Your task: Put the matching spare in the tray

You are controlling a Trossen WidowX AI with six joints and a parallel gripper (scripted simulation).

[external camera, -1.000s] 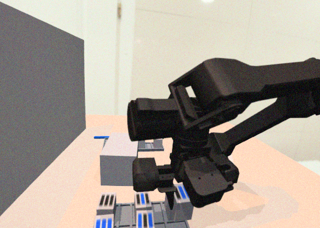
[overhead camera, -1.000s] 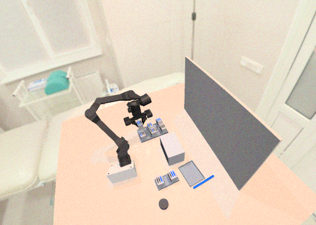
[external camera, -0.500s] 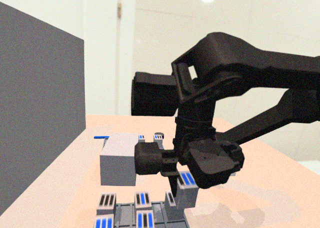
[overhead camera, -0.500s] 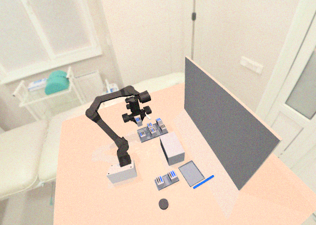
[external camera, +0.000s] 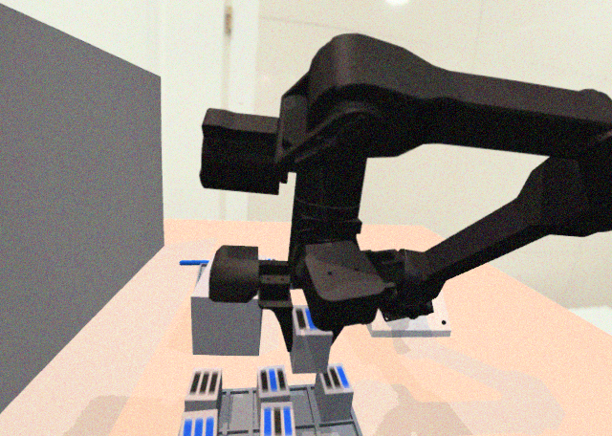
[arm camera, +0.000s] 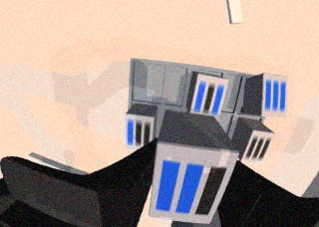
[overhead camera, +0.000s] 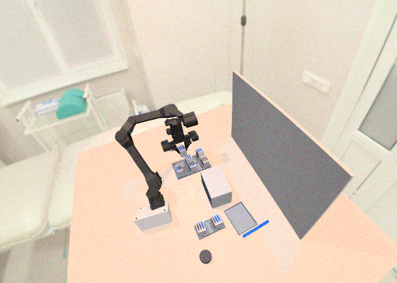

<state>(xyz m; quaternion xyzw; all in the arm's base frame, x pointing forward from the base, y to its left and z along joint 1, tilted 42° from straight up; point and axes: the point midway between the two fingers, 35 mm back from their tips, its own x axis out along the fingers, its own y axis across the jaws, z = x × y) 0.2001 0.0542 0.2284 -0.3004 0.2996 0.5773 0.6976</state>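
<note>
Now: gripper tip 400 mm to the left of the flat grey tray, 120 mm above it and 100 mm short of it. The rest, counted from my gripper tip: grey spare block 20 mm above; then grey mounted unit 220 mm to the right, 70 mm below, 70 mm ahead; then tall grey panel 320 mm ahead, 260 mm to the right, 100 mm above.
</note>
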